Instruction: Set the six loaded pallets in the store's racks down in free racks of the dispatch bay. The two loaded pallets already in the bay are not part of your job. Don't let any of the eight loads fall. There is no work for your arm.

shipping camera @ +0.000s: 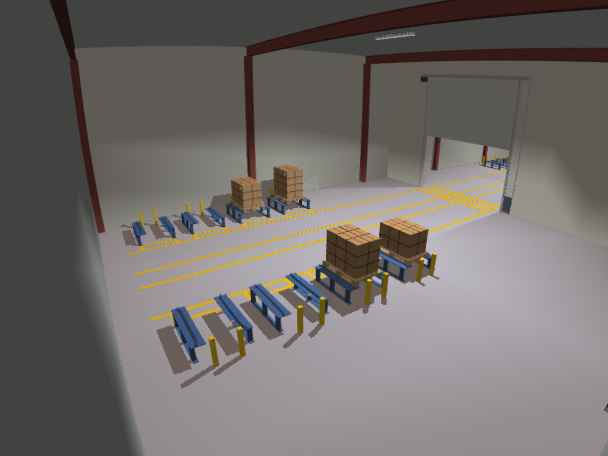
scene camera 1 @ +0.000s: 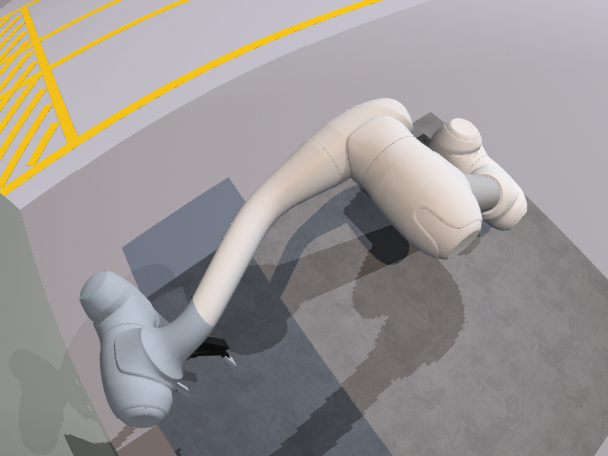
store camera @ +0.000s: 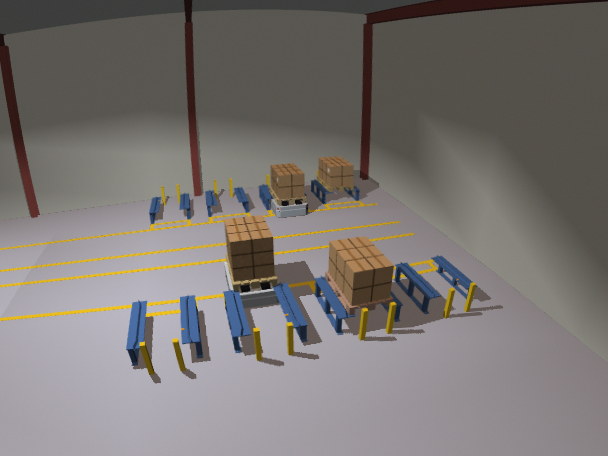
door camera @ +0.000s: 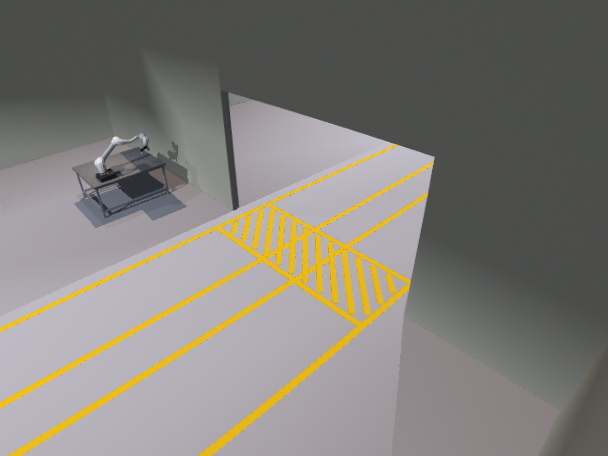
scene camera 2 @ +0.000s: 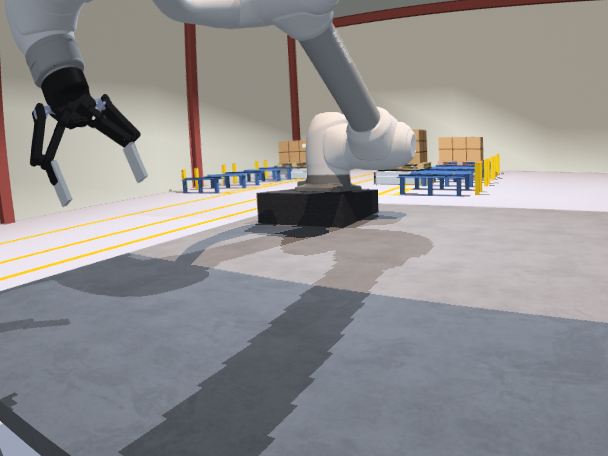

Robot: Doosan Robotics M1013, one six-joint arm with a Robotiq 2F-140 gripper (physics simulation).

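Seen in the pictures: gripper, fingertip midpoint: [scene camera 1: 210,377] [door camera: 144,153] [scene camera 2: 107,190]; arm's base, link origin: [door camera: 104,173] [scene camera 2: 328,190].
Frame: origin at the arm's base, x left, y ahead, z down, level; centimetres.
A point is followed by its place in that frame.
Note:
In the store camera, a white carrier [store camera: 292,209] {x -652.3, y -1000.3, z 61.5 cm} bears a loaded pallet [store camera: 287,181] {x -663.5, y -989.4, z -15.5 cm} at the aisle side of a far-row rack. A second carrier [store camera: 259,300] {x -251.0, y -873.4, z 69.1 cm} bears a taller load [store camera: 250,250] {x -267.6, y -864.9, z -24.7 cm} at the aisle ends of two near-row rack beams. Two more loads [store camera: 336,172] {x -743.5, y -1147.0, z -9.3 cm} [store camera: 358,270] {x -163.0, y -1022.9, z -28.1 cm} stand on racks. In the shipping camera, four loads [shipping camera: 246,194] {x -529.5, y 1134.5, z -11.0 cm} [shipping camera: 288,183] {x -547.4, y 969.1, z -24.2 cm} [shipping camera: 353,251] {x 28.5, y 1091.6, z -26.6 cm} [shipping camera: 403,237] {x 1.6, y 924.0, z -14.1 cm} stand upright on pallets in the bay's racks. My gripper [scene camera 2: 104,192] {x 19.8, y 97.1, z -11.7 cm} [scene camera 1: 207,374] {x 19.8, y 97.1, z -11.7 cm} is open and empty, above the table.
Blue rack beams without pallets [shipping camera: 187,327] [store camera: 137,325] stand beside yellow posts [shipping camera: 213,351] [store camera: 146,358]. Yellow lines run through the doorway, past a hatched zone [door camera: 318,257] {x -407.0, y 231.5, z 84.2 cm} [shipping camera: 470,201] {x -315.8, y 215.5, z 82.3 cm}. The raised door [shipping camera: 470,110] {x -364.4, y 231.5, z -299.1 cm} hangs above. My arm's table [door camera: 85,170] {x 67.4, y -24.5, z 9.4 cm} stands beside a wall.

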